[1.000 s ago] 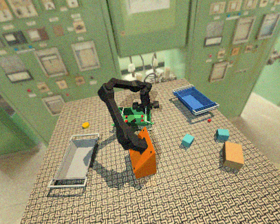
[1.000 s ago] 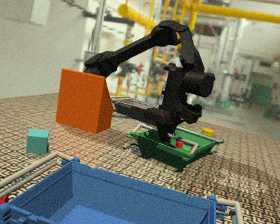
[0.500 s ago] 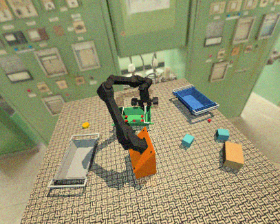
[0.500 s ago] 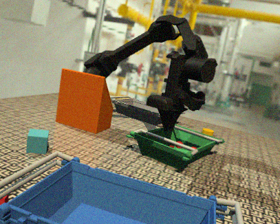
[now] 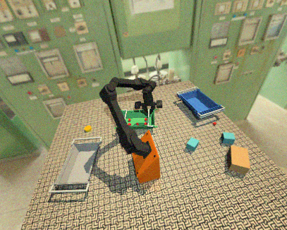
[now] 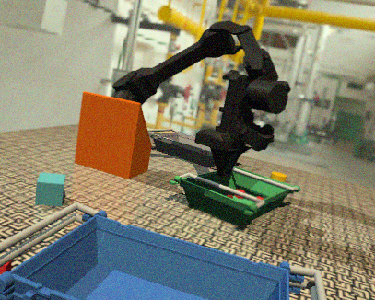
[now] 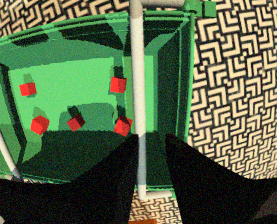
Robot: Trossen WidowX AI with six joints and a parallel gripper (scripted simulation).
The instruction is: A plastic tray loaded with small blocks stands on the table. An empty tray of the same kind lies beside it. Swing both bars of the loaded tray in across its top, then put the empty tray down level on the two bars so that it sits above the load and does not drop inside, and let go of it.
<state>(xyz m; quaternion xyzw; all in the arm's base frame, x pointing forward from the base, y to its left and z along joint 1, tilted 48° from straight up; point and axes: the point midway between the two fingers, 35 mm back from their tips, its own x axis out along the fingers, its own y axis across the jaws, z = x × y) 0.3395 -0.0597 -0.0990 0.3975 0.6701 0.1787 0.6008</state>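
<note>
Right now the dark grey tray is 21 cm behind my gripper tip, 49 cm to the left of it and 4 cm below it. Also, from my gripper tip: orange box: 47 cm behind, 35 cm to the right, 6 cm below; yellow piece: 11 cm ahead, 47 cm to the left, 8 cm below.
</note>
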